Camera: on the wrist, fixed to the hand. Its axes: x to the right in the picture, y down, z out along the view.
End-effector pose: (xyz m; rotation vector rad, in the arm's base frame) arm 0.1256 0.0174 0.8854 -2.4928 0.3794 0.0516
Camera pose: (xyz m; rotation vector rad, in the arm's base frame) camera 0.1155 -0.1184 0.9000 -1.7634 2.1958 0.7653
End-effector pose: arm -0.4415 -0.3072 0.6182 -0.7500 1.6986 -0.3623
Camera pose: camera -0.5593 -0.2620 0.5649 0.5183 1.7949 0.9079
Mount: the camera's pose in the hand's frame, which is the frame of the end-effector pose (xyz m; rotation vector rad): 0.0235 0.0995 -0.0911 -0.2239 -0.0480 1.5416
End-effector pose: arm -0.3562 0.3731 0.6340 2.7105 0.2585 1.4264
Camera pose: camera -0.4065 0.2778 0.7185 -1.9267 1.6715 -0.9548
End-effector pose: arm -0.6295 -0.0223 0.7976 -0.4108 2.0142 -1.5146
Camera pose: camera -0.6941 0.0651 0.7143 0.8657 1.6105 -0.2846
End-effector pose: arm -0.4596 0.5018 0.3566 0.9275 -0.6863 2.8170
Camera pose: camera -0.5505 0.4524 0.2669 -0.1753 1.0886 -1.5464
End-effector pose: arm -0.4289 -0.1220 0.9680 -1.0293 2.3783 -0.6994
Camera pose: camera -0.5490 -0.0565 0.9728 0.8042 2.3520 0.1900
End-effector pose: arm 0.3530 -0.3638 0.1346 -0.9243 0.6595 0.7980
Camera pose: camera 0.2698 -0.4001 0.0321 -0.4384 1.2453 2.2702
